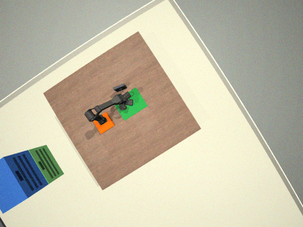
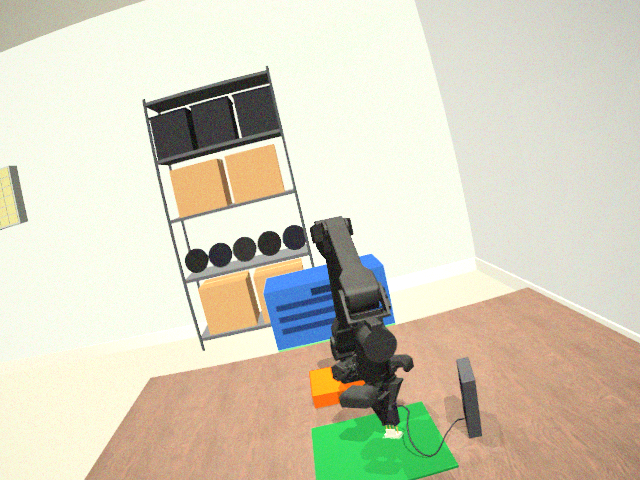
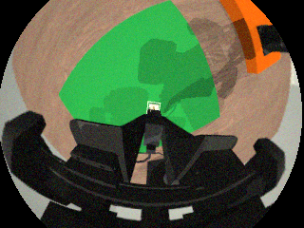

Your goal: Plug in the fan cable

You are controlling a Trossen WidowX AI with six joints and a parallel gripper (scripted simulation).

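Now: the fan plug 1 cm to the left of my gripper tip, 1 cm ahead of it and 1 cm above it. Round my gripper tip: green board 6 cm below, 3 cm to the right, 3 cm ahead; then fan header 4 cm below, 1 cm to the left; then dark fan 15 cm to the left, 4 cm ahead, 2 cm above.
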